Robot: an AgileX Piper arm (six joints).
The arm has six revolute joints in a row. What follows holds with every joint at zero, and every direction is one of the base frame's. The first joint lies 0.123 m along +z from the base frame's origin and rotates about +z. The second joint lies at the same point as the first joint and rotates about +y. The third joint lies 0.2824 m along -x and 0.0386 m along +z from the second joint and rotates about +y. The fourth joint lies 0.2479 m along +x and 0.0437 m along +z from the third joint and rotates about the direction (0.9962, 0, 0.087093). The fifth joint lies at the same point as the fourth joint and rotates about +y. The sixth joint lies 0.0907 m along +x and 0.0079 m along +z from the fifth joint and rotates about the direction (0.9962, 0, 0.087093). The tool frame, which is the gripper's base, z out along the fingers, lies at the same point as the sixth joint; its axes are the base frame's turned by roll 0, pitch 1.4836 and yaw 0 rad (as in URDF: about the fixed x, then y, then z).
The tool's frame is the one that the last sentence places.
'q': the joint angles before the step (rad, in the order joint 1, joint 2, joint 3, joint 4, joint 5, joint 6). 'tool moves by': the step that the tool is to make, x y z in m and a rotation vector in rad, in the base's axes. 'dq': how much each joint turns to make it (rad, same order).
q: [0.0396, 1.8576, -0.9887, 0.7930, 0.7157, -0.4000]
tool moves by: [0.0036, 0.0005, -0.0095, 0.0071, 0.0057, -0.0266]
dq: [0.0010, 0.0311, 0.0001, 0.0355, -0.0279, -0.0139]
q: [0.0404, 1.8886, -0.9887, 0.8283, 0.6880, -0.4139]
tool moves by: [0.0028, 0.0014, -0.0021, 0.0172, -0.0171, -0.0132]
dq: [0.0009, 0.0102, -0.0001, 0.0495, -0.0166, -0.0359]
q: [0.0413, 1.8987, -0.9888, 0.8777, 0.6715, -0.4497]
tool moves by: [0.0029, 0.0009, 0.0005, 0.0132, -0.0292, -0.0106]
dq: [0.0004, 0.0023, 0.0000, 0.0495, -0.0188, -0.0422]
